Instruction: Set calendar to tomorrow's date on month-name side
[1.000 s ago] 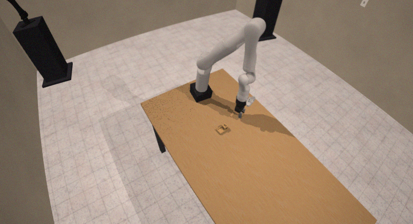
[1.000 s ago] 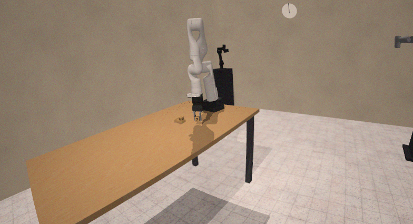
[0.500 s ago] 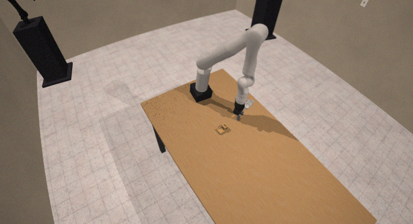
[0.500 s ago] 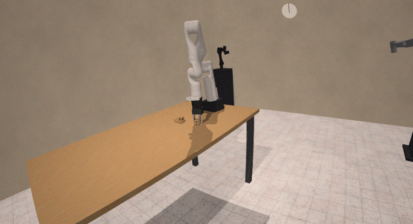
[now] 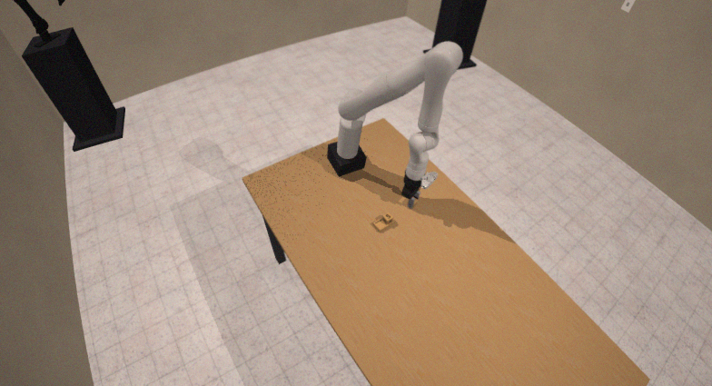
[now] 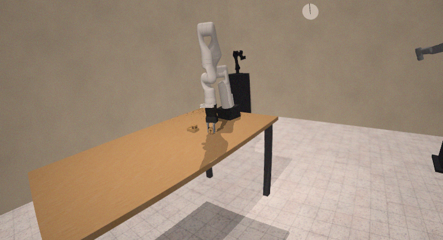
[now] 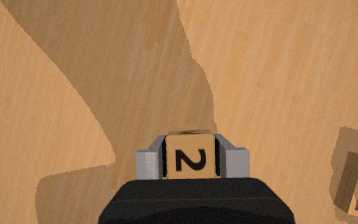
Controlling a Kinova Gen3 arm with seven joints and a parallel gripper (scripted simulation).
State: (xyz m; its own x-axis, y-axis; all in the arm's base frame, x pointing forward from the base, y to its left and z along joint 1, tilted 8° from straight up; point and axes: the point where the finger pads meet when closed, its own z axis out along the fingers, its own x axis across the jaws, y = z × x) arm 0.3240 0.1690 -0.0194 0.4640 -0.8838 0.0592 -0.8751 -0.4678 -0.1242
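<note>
The wooden date cube lies right at my hand. Also, from my hand: wooden tray (40 mm ahead, 160 mm to the right, 20 mm below).
</note>
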